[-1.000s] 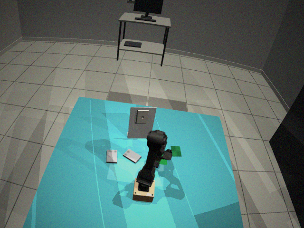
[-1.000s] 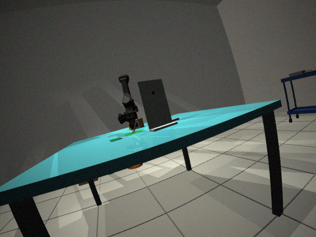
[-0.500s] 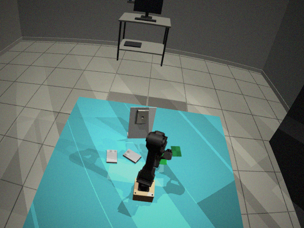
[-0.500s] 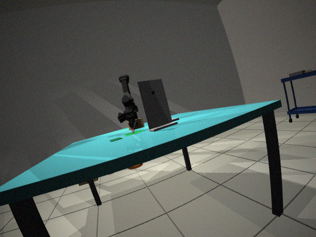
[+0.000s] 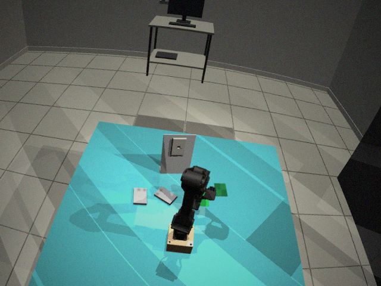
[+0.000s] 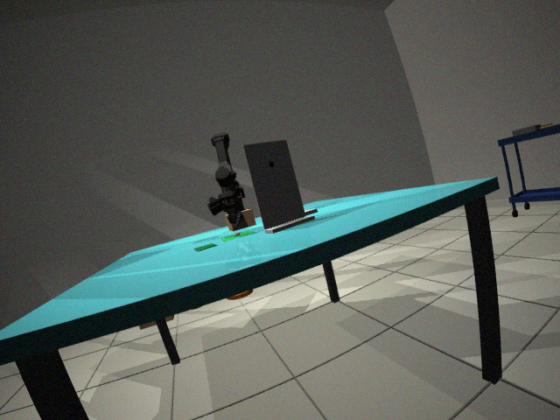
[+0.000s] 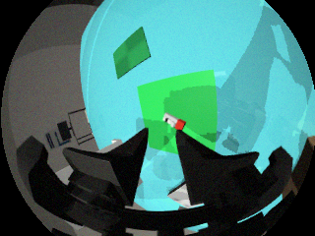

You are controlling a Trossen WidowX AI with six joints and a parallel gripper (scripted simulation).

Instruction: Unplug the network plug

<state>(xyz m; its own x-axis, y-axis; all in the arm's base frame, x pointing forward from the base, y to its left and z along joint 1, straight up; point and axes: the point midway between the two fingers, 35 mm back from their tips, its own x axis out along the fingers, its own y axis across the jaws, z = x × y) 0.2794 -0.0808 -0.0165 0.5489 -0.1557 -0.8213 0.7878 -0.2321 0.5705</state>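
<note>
Now: gripper tip 40 mm above the bright green marked square. The rest, counted from my gripper tip: grey upright panel (170 mm ahead, 140 mm to the left, 100 mm above).
</note>
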